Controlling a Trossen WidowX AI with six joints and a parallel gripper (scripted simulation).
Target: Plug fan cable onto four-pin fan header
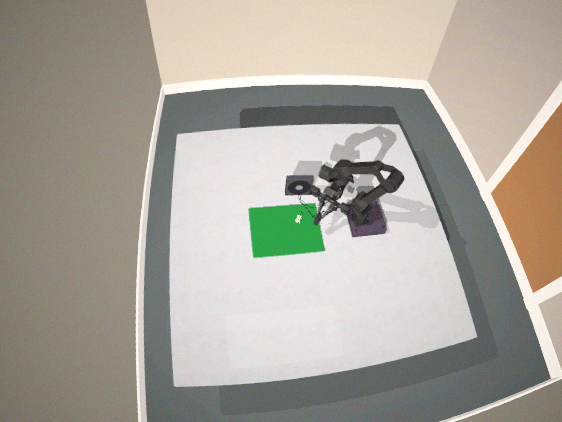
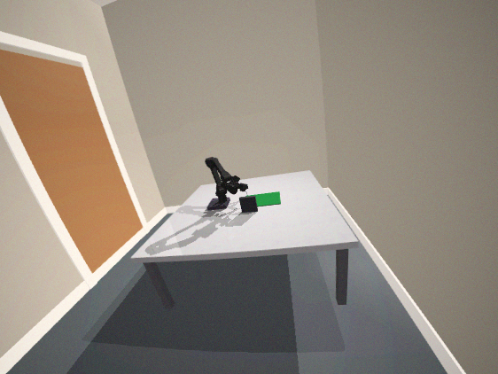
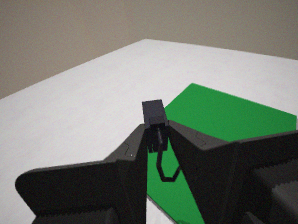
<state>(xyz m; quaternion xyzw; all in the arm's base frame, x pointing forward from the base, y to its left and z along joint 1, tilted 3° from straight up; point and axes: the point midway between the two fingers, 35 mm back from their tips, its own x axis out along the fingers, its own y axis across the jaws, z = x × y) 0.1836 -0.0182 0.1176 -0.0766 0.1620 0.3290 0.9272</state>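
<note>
My gripper tip is now 13 cm above the fan header, 8 cm to the left of it and 5 cm short of it. Round my gripper tip: green board (14 cm below, 12 cm ahead, 5 cm to the right); square fan (21 cm to the right, 7 cm below, 1 cm ahead); dark fan plug (1 cm below).
</note>
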